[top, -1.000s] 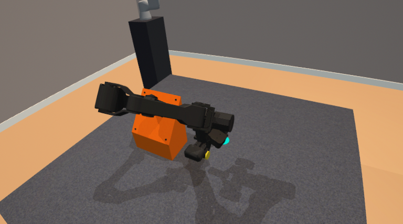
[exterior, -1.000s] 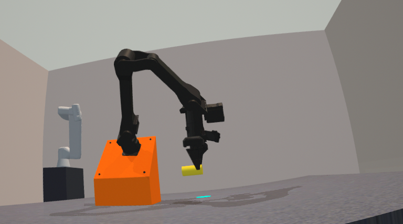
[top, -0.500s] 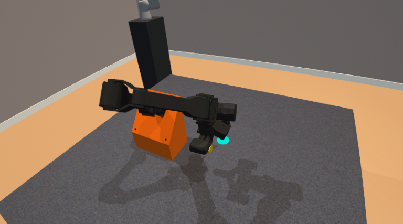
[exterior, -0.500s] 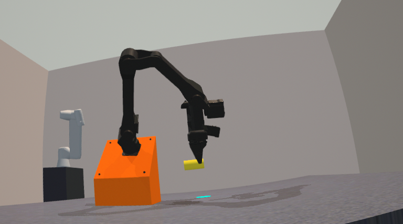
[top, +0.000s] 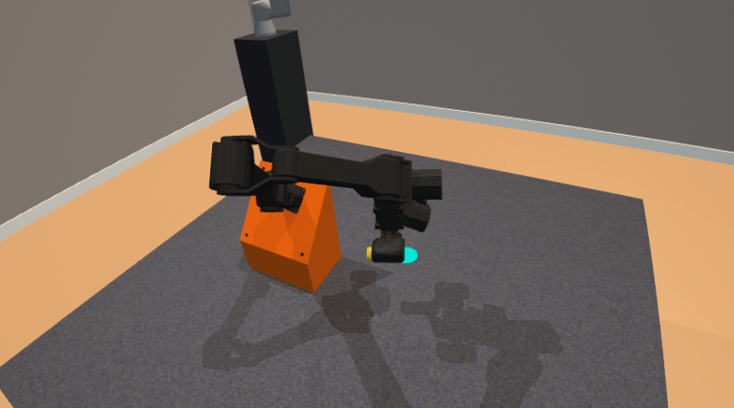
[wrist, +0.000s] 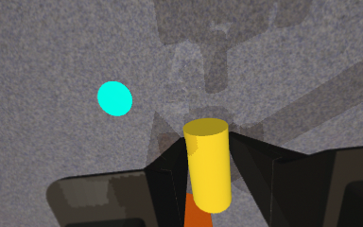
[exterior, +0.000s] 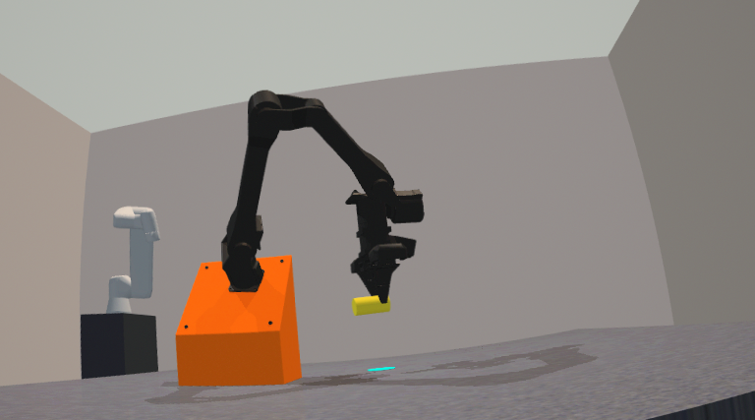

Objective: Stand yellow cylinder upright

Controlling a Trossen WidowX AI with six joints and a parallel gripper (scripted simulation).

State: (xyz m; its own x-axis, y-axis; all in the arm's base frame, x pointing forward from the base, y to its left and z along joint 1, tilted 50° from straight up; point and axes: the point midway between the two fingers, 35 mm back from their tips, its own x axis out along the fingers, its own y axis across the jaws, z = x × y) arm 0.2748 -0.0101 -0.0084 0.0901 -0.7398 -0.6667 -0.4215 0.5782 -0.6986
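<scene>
Right now my gripper tip is 14 cm to the right of the cyan circle, 14 cm above it and 3 cm past it. Also, from my gripper tip: yellow tall cylinder: 2 cm behind, 1 cm to the right.
</scene>
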